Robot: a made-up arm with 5 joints.
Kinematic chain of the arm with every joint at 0, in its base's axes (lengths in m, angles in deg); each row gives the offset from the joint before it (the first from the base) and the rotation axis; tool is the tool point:
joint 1: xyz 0 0 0.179 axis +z
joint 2: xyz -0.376 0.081 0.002 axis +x
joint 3: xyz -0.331 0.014 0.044 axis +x
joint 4: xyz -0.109 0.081 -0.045 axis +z
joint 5: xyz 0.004 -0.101 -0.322 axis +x
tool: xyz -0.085 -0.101 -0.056
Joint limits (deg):
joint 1: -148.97..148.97
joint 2: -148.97..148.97
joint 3: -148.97..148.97
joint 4: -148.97..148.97
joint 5: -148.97..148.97
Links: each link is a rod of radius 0.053 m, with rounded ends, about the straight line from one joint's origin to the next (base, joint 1, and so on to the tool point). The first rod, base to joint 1, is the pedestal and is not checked.
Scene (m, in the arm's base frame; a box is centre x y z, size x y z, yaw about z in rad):
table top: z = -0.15
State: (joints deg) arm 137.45 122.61 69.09 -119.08 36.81
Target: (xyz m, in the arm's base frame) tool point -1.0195 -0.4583 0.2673
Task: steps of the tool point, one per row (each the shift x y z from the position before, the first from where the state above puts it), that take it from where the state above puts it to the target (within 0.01 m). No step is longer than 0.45 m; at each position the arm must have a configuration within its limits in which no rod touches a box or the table.
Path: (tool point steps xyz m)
1: -0.2504 -0.2957 0.0860
2: -0.3527 -0.1978 0.0263
3: -0.3992 -0.0630 -0.0361
4: -0.3794 0.0757 -0.0931
5: -0.3022 0.1858 -0.1379
6: -0.1916 0.2443 -0.1641

